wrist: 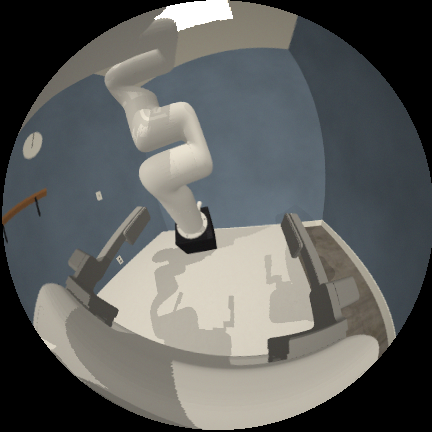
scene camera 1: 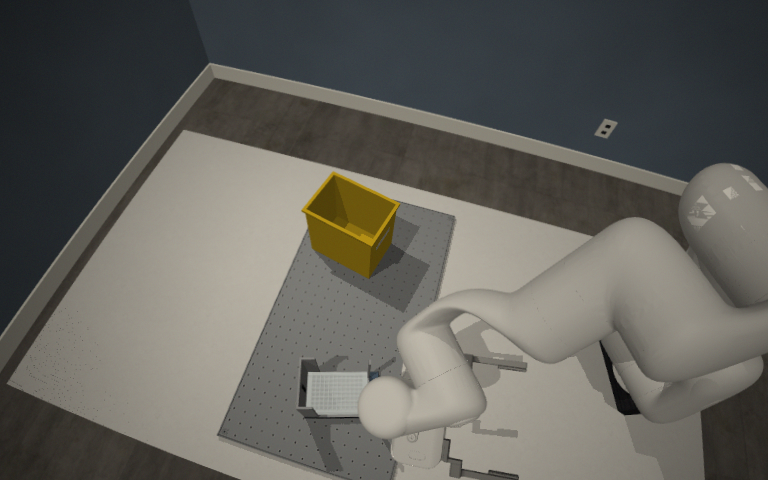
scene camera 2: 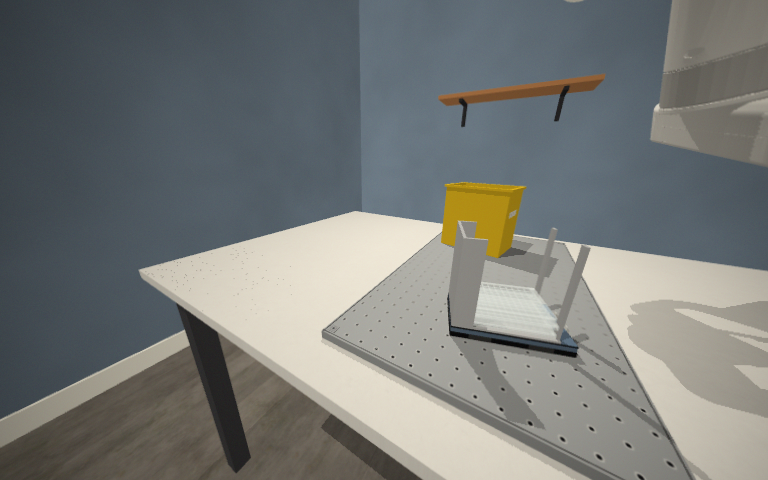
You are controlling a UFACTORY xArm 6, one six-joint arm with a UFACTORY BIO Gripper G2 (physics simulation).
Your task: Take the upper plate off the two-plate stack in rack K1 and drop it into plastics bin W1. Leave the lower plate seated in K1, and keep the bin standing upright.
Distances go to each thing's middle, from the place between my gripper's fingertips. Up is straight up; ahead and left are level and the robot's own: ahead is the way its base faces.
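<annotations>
You'd find the yellow plastics bin W1 [scene camera 1: 351,224] a good way below my hand, and it's also far ahead of my hand and far to the right of it.
</annotations>
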